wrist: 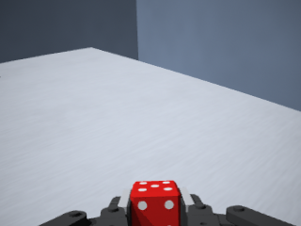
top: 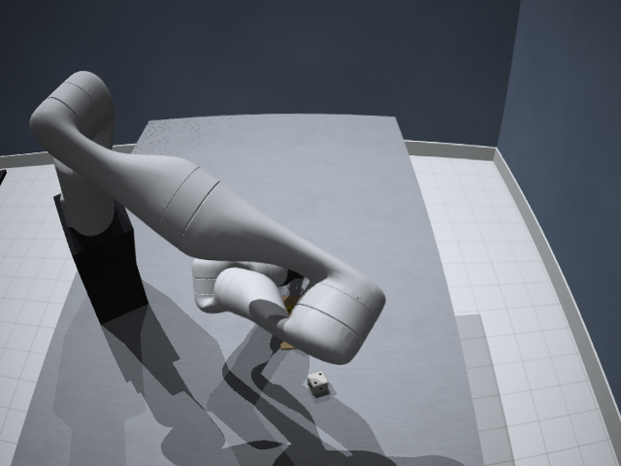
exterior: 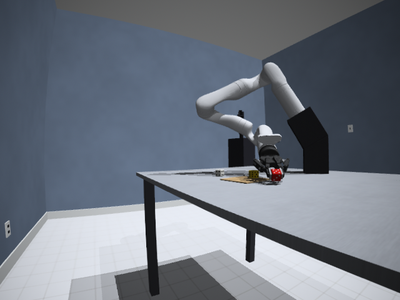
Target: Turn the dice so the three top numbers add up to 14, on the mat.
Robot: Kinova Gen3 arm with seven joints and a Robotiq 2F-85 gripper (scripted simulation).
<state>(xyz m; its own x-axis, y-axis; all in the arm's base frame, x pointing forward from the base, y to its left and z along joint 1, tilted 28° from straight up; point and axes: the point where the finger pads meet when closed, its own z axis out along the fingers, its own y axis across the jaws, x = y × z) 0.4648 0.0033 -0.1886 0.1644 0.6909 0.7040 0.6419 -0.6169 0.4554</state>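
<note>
Now: hand 7 cm past the yellow die, 13 cm to the left of it and 2 cm above it. Also, from my hand: tan mat 2 cm behind, 14 cm to the right, 3 cm below; then red die right at my hand; then white die 5 cm behind, 31 cm to the right, 2 cm below.
</note>
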